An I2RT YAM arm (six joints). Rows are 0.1 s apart.
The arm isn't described. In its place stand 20 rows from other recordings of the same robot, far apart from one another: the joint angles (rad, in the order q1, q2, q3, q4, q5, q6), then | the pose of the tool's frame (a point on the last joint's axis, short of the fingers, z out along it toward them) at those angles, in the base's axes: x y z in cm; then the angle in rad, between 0 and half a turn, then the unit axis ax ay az.
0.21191 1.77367 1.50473 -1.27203 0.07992 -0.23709 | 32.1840 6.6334 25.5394 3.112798 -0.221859 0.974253 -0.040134
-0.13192 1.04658 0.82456 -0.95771 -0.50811 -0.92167 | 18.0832 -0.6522 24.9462 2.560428 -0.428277 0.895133 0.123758
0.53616 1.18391 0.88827 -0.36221 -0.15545 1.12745 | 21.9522 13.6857 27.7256 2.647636 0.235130 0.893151 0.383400
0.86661 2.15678 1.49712 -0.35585 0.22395 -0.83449 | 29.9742 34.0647 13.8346 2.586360 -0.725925 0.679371 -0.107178
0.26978 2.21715 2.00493 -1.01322 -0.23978 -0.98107 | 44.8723 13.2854 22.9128 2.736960 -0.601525 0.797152 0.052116
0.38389 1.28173 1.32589 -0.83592 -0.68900 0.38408 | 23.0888 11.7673 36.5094 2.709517 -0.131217 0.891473 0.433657
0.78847 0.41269 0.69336 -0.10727 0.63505 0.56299 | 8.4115 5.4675 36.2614 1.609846 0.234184 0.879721 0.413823
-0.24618 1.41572 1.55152 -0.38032 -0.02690 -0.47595 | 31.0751 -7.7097 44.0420 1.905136 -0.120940 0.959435 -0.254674
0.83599 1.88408 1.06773 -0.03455 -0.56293 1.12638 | 24.1687 29.5806 14.8951 3.085734 -0.033292 -0.904134 -0.425950
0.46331 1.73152 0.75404 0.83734 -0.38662 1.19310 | 31.1486 17.0617 18.9577 2.472380 0.155271 0.780280 0.605850
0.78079 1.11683 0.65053 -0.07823 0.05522 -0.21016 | 17.4530 17.0163 23.7462 2.145630 -0.457728 0.879397 0.130943
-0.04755 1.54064 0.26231 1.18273 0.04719 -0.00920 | 24.8827 -1.3522 14.9626 1.668971 0.040556 0.997960 -0.049299
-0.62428 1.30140 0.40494 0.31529 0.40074 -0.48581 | 18.5661 -15.0864 15.5446 2.525498 0.161556 0.896024 -0.413571
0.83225 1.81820 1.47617 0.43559 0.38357 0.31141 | 30.7496 31.7961 35.3812 1.646558 -0.046351 0.920298 0.388462
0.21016 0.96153 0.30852 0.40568 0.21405 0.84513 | 20.2503 3.5464 20.2166 1.927835 0.374025 0.882265 0.285855
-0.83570 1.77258 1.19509 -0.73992 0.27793 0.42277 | 21.9483 -25.7318 18.3887 2.952692 0.594984 0.787476 -0.160860
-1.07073 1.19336 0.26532 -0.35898 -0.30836 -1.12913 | 8.0351 -12.4524 9.5170 2.741174 -0.051292 0.997073 -0.056693
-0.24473 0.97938 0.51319 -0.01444 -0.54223 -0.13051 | 20.9444 -3.3370 22.7824 2.016135 -0.108304 0.981829 0.155830
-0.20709 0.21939 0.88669 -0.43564 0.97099 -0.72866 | 0.2983 -3.0654 39.1312 2.121227 0.242920 0.715871 -0.654613
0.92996 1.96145 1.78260 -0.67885 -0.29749 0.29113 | 25.6471 36.1322 29.1358 2.732334 -0.347371 0.882043 0.318329
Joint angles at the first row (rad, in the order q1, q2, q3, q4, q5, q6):
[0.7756 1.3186 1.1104 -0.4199 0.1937 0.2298]
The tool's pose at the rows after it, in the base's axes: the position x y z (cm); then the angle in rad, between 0 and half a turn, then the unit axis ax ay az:
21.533 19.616 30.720 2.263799 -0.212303 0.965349 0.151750
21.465 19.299 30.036 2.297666 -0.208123 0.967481 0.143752
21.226 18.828 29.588 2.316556 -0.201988 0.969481 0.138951
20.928 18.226 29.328 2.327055 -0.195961 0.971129 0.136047
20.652 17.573 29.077 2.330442 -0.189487 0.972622 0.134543
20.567 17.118 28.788 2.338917 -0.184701 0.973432 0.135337
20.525 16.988 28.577 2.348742 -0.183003 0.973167 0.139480
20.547 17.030 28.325 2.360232 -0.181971 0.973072 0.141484
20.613 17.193 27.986 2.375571 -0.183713 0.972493 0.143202
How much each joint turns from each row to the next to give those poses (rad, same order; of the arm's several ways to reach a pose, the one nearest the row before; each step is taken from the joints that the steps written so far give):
[-0.0143 -0.0052 -0.0172 -0.0180 -0.0088 0.0076]
[-0.0069 -0.0007 -0.0150 -0.0227 -0.0049 0.0088]
[-0.0065 -0.0135 -0.0206 -0.0141 -0.0013 0.0093]
[-0.0089 -0.0212 -0.0215 -0.0113 -0.0023 0.0060]
[-0.0113 -0.0242 -0.0253 -0.0027 -0.0027 0.0037]
[-0.0119 -0.0126 -0.0177 -0.0011 -0.0101 0.0031]
[-0.0043 -0.0033 -0.0087 0.0005 -0.0124 0.0049]
[-0.0003 0.0044 -0.0043 0.0000 -0.0076 0.0058]
[0.0017 0.0101 -0.0027 0.0006 -0.0095 0.0032]

